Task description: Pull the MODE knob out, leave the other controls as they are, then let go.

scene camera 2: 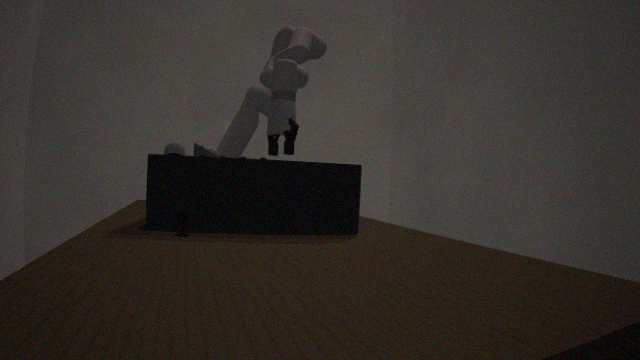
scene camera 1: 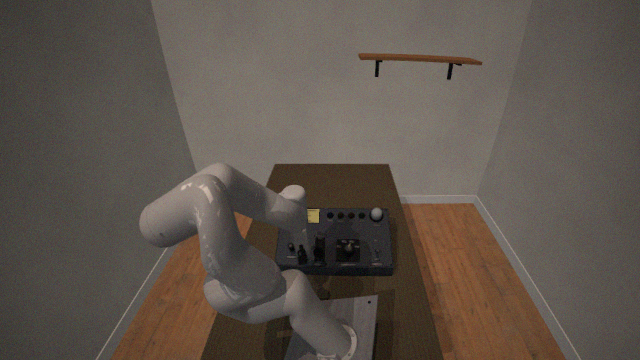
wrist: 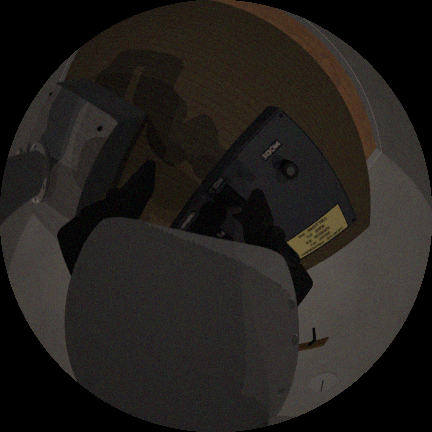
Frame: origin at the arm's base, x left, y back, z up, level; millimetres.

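Seen in the pictures: gripper, between the fingertips: [scene camera 2: 280, 155] [scene camera 1: 300, 254] [wrist: 201, 186]; arm's base, origin of its link: [scene camera 1: 337, 345] [wrist: 35, 172].
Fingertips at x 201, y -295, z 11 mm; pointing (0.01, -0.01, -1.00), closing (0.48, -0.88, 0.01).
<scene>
Pixels of each thing's top centre, then the offset from my fingertips to it. "*": a spot on its surface instead.
- MODE knob, centre of its top: [wrist: 295, 176] [scene camera 1: 290, 242] dz -58, dx +79, dy -96 mm
- CYCLE lever, centre of its top: [wrist: 211, 224] [scene camera 1: 318, 249] dz -28, dx -50, dy -63 mm
- program selector, centre of its top: [scene camera 1: 348, 245] dz -65, dx -157, dy -142 mm
- pale dome, a spot on its surface: [scene camera 1: 376, 214] * dz -5, dx -254, dy -292 mm
- yellow note, a spot on its surface: [wrist: 320, 231] * dz -42, dx +85, dy -252 mm
- small black object, a spot on its surface: [scene camera 2: 182, 226] * dz -174, dx -211, dy -404 mm
The MODE knob [scene camera 1: 291, 247] [wrist: 288, 170] is a small dark round knob at the console's front left, beside its MODE label; how far out it stands I cannot tell. It stands on the dark console [scene camera 1: 365, 231] [scene camera 2: 250, 197] [wrist: 316, 175]. My gripper [scene camera 1: 302, 257] [scene camera 2: 281, 151] [wrist: 201, 186] is open and empty, fingers pointing down, low over the console's front part, between the MODE knob and the CYCLE lever [scene camera 1: 319, 250] [wrist: 212, 214]. The knob lies outside the fingers, beyond the right one in the wrist view. That finger partly hides the lever's slot.
The program selector [scene camera 1: 348, 248] and a small toggle [scene camera 1: 377, 254] stand right of the lever. Dark buttons [scene camera 1: 351, 215], a pale dome [scene camera 1: 376, 214] and a yellow note [scene camera 1: 313, 216] [wrist: 320, 231] are at the back. A small black object [scene camera 2: 182, 226] stands on the table behind the console.
</scene>
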